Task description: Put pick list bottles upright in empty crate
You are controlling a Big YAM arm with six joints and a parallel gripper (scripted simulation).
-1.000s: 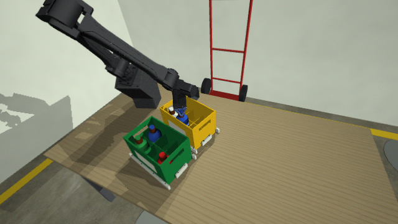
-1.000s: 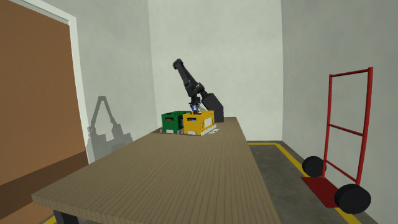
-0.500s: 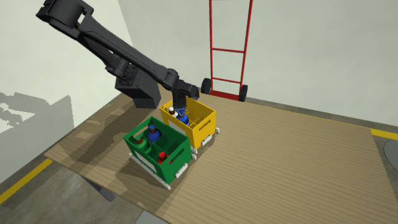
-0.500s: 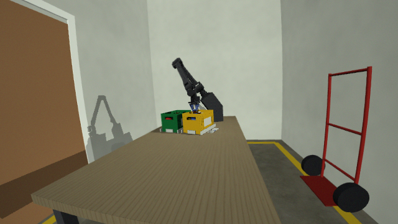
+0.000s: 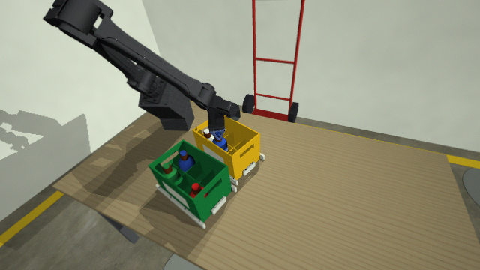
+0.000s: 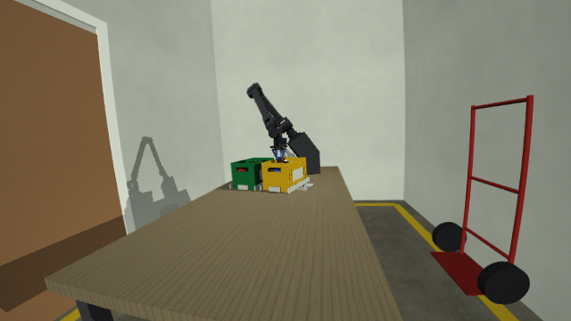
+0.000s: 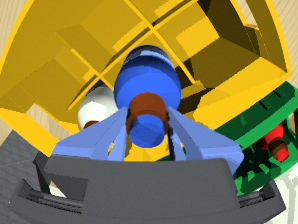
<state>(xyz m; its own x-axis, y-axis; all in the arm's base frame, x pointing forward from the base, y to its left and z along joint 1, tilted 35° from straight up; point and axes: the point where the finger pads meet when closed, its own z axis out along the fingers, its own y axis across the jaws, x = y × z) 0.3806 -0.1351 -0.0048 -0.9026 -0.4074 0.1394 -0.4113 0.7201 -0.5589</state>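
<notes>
Right now my hand is 2 cm short of the yellow crate, 4 cm to the right of it and 9 cm above it. From my hand the other things lie so: white-labelled bottle 8 cm behind, 4 cm to the left, 9 cm below; green crate 6 cm behind, 19 cm to the right, 9 cm below; pick list 7 cm ahead, 17 cm to the left, 18 cm below.
</notes>
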